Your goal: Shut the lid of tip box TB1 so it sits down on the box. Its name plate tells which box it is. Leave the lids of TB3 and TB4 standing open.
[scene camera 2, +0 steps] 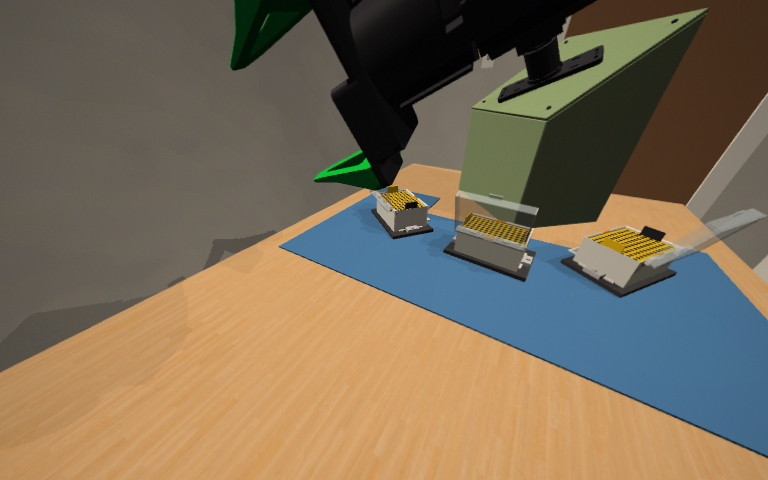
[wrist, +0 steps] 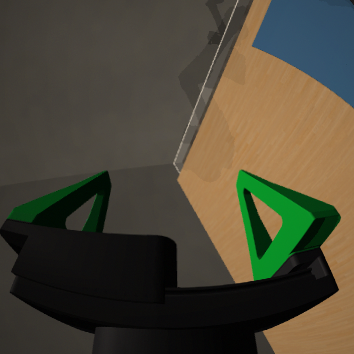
Scene:
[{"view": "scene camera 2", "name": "gripper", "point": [281,129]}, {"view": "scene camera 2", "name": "blue mat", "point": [684,346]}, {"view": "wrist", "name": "gripper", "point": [173,177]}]

